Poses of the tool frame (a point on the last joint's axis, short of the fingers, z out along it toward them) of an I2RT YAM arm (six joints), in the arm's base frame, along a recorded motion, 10 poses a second.
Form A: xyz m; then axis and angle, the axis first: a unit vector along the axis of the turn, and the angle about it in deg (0 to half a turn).
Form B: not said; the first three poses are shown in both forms.
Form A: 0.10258, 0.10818, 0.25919, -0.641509, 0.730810, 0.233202, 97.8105
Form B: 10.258, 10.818, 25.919, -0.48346, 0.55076, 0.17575, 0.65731
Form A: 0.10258, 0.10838, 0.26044, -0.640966, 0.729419, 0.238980, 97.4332
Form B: 10.258, 10.838, 26.044, -0.48166, 0.54813, 0.17958, 0.65978
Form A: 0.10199, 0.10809, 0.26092, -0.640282, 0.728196, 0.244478, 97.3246
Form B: 10.199, 10.809, 26.092, -0.48074, 0.54675, 0.18356, 0.66050
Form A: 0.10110, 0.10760, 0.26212, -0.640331, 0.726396, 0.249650, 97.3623
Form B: 10.110, 10.760, 26.212, -0.48092, 0.54556, 0.18750, 0.66025
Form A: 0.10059, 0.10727, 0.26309, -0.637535, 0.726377, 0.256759, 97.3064
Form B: 10.059, 10.727, 26.309, -0.47861, 0.54531, 0.19276, 0.66062
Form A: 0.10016, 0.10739, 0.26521, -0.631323, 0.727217, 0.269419, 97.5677
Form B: 10.016, 10.739, 26.521, -0.47490, 0.54703, 0.20266, 0.65890
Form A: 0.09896, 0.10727, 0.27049, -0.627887, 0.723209, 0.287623, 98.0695
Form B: 9.896, 10.727, 27.049, -0.47412, 0.54610, 0.21719, 0.65560
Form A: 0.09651, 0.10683, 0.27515, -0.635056, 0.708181, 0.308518, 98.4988
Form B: 9.651, 10.683, 27.515, -0.48109, 0.53649, 0.23372, 0.65277
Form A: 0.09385, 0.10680, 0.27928, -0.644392, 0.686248, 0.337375, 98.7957
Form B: 9.385, 10.680, 27.928, -0.48925, 0.52103, 0.25615, 0.65080
